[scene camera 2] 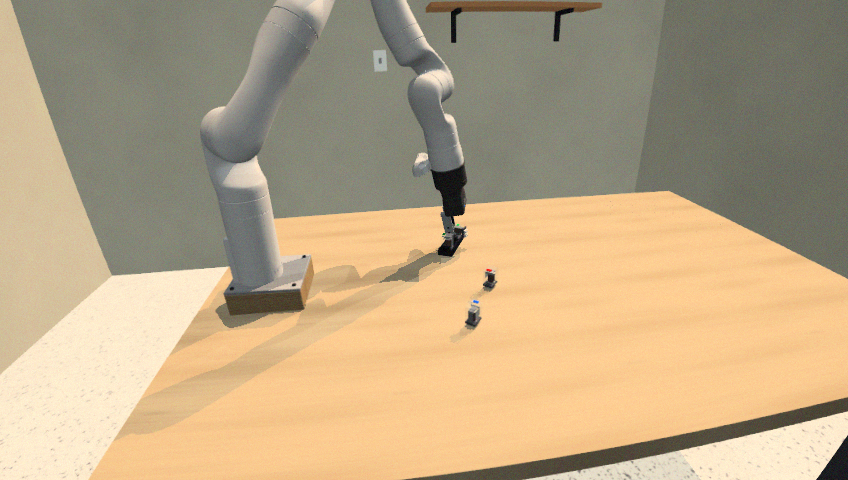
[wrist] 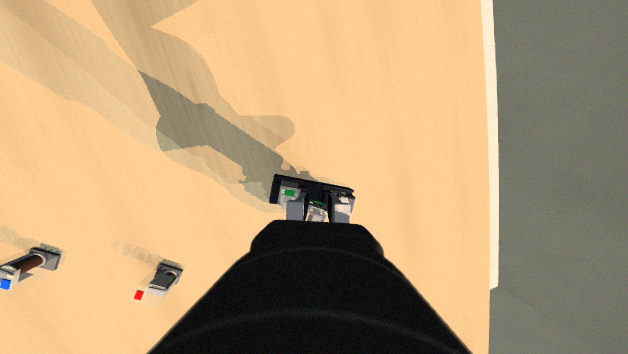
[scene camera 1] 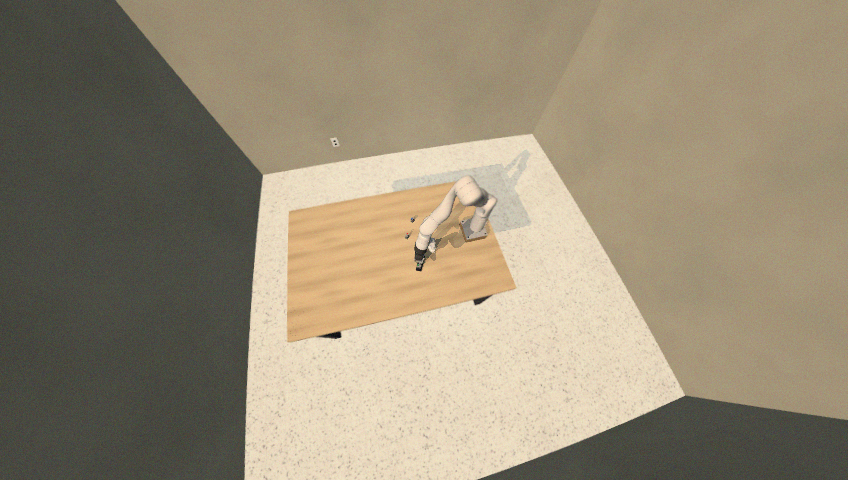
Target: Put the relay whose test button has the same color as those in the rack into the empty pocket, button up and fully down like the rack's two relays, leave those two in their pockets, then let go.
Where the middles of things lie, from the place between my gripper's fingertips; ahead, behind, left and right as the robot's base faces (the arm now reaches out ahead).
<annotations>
My hand is 30 mm above the black rack (wrist: 318, 191). Round my hand: red-button relay (wrist: 155, 287) (200 mm to the right, 60 mm ahead, 20 mm below).
</annotations>
